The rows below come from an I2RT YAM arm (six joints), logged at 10 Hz.
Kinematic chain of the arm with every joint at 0, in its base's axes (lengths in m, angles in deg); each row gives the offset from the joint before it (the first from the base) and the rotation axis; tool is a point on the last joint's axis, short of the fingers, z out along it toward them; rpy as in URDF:
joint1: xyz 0 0 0.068 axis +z
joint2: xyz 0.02 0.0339 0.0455 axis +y
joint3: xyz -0.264 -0.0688 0 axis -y
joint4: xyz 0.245 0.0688 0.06 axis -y
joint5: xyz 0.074 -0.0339 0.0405 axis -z
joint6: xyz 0.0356 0 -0.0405 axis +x
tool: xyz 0 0 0 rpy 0 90 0
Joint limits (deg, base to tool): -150..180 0..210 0..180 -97..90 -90..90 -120..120
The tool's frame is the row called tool.
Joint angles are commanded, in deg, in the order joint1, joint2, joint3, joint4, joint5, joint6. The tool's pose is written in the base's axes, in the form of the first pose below.
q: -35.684, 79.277, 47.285, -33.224, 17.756, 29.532
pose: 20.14 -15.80 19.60 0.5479 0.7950 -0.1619 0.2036
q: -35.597, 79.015, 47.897, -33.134, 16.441, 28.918
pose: 20.35 -15.80 20.00 0.5419 0.7989 -0.1520 0.2120
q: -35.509, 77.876, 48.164, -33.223, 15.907, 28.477
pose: 20.30 -15.68 20.59 0.5376 0.7995 -0.1485 0.2231
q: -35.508, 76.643, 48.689, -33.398, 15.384, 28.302
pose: 20.25 -15.61 21.34 0.5356 0.7976 -0.1448 0.2365
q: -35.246, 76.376, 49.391, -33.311, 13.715, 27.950
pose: 20.52 -15.53 21.81 0.5289 0.8014 -0.1314 0.2466
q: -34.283, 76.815, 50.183, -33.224, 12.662, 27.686
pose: 21.07 -15.31 22.03 0.5186 0.8080 -0.1212 0.2519
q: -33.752, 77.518, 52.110, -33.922, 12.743, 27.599
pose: 21.63 -15.40 22.68 0.5142 0.8094 -0.1210 0.2567
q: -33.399, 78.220, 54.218, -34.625, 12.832, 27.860
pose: 22.18 -15.57 23.43 0.5134 0.8078 -0.1204 0.2632
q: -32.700, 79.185, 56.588, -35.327, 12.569, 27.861
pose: 22.93 -15.64 24.19 0.5078 0.8097 -0.1167 0.2699
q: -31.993, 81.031, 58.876, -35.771, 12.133, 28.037
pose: 23.87 -15.80 24.53 0.5033 0.8129 -0.1110 0.2710
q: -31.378, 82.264, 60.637, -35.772, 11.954, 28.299
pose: 24.63 -15.88 24.89 0.5003 0.8135 -0.1074 0.2764
